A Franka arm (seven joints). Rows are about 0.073 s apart.
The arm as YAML. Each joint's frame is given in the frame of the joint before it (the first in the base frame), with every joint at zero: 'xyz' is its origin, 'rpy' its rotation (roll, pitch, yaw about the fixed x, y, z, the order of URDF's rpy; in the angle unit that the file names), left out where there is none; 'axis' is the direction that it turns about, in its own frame. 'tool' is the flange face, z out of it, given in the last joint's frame.
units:
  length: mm
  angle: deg
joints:
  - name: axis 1
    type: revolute
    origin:
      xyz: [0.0, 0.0, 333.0]
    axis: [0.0, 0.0, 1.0]
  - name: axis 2
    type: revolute
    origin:
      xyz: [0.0, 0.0, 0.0]
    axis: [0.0, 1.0, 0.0]
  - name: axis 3
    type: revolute
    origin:
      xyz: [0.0, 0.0, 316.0]
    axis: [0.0, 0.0, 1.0]
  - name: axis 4
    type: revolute
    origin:
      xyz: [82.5, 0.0, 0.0]
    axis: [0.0, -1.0, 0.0]
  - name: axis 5
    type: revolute
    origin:
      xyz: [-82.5, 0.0, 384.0]
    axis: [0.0, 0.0, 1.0]
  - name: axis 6
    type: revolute
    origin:
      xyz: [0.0, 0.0, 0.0]
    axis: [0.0, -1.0, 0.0]
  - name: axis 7
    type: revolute
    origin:
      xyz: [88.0, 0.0, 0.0]
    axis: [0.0, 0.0, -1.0]
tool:
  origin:
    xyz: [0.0, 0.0, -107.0]
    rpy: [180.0, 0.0, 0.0]
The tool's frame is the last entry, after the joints.
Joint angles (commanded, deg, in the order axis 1, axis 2, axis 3, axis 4, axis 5, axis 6, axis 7), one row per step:
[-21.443, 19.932, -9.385, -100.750, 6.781, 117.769, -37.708]
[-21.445, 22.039, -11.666, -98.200, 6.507, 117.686, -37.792]
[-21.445, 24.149, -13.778, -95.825, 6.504, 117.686, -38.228]
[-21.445, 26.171, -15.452, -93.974, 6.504, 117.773, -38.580]
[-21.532, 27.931, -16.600, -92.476, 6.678, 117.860, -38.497]
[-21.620, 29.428, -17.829, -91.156, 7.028, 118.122, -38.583]
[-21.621, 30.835, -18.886, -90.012, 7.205, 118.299, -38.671]
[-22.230, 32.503, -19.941, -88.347, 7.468, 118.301, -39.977]
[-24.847, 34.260, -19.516, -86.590, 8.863, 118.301, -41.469]
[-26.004, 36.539, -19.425, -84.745, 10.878, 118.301, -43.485]
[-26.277, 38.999, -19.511, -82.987, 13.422, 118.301, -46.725]
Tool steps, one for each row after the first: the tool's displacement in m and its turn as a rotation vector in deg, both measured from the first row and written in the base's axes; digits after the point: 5 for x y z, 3 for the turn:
[-0.00162, -0.02503, -0.00182, -1.461, 0.279, -1.740]
[-0.00349, -0.04762, -0.00480, -2.751, 0.552, -3.040]
[-0.00528, -0.06521, -0.01105, -3.777, 1.106, -3.995]
[-0.00621, -0.07814, -0.01765, -4.435, 1.577, -5.073]
[-0.00827, -0.09130, -0.02222, -5.144, 1.748, -6.129]
[-0.00976, -0.10174, -0.02744, -5.816, 2.118, -6.846]
[-0.01405, -0.11816, -0.03175, -6.520, 2.441, -6.881]
[-0.02380, -0.14091, -0.03929, -5.738, 1.924, -8.015]
[-0.02423, -0.15219, -0.05201, -4.612, 1.405, -7.710]
[-0.01909, -0.15590, -0.06762, -3.139, 0.713, -5.710]

